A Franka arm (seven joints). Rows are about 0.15 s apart.
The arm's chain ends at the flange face. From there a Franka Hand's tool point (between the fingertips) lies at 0.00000 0.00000 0.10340 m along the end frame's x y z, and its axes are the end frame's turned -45 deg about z.
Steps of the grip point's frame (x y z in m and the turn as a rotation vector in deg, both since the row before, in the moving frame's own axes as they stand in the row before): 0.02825, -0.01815, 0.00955, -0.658, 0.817, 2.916; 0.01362, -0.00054, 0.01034, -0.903, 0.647, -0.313; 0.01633, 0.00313, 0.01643, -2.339, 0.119, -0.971
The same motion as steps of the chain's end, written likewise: 0.00526, -0.03265, 0.00957, 0.112, 1.043, 2.916; 0.00727, -0.01033, 0.01036, -0.181, 1.096, -0.313; 0.01060, -0.01214, 0.01652, -1.570, 1.738, -0.971
